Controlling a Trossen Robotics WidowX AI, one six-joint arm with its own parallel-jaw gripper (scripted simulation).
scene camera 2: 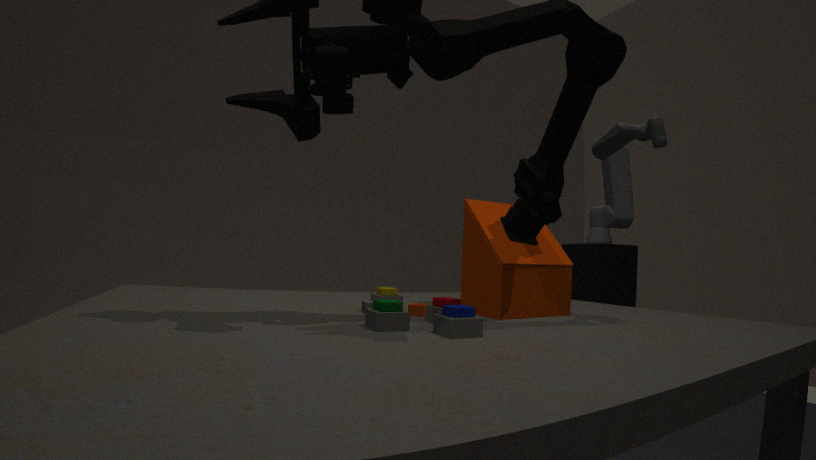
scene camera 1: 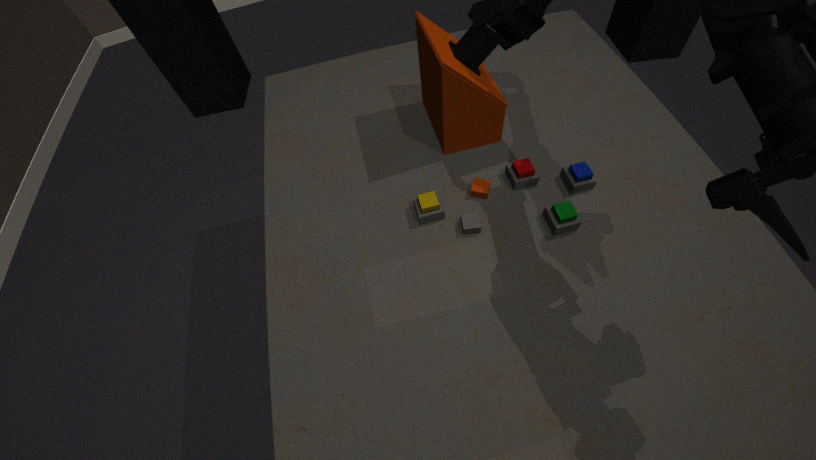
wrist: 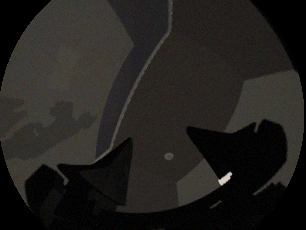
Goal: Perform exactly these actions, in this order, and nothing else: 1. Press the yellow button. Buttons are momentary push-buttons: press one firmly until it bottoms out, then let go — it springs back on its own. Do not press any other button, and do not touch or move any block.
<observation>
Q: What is my gripper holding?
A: Nothing.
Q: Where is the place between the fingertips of my gripper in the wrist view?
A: At 160, 135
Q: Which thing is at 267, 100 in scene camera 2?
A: My gripper.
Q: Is my gripper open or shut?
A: Open.
</observation>
